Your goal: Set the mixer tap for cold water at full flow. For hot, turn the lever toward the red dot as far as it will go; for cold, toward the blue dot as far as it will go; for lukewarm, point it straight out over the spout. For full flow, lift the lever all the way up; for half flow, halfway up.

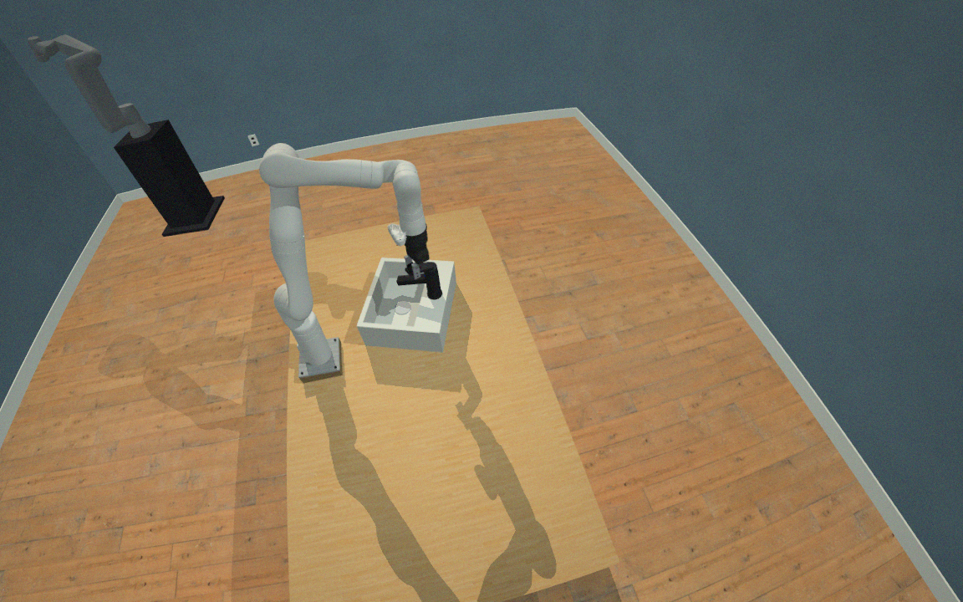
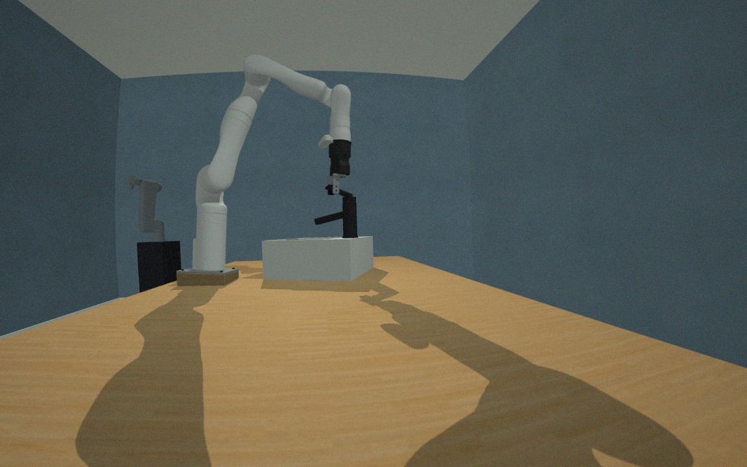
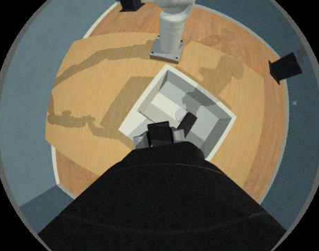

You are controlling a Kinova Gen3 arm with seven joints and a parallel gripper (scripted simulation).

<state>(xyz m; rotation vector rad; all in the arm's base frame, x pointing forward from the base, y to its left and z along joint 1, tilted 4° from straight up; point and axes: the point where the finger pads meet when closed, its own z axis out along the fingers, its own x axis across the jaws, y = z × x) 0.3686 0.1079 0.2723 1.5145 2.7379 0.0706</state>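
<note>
Right now the lever is 20 mm ahead of my hand, 10 mm to the left of it and 10 mm below it. Also, from my hand: white basin: 250 mm below, 60 mm to the left, 60 mm behind.
</note>
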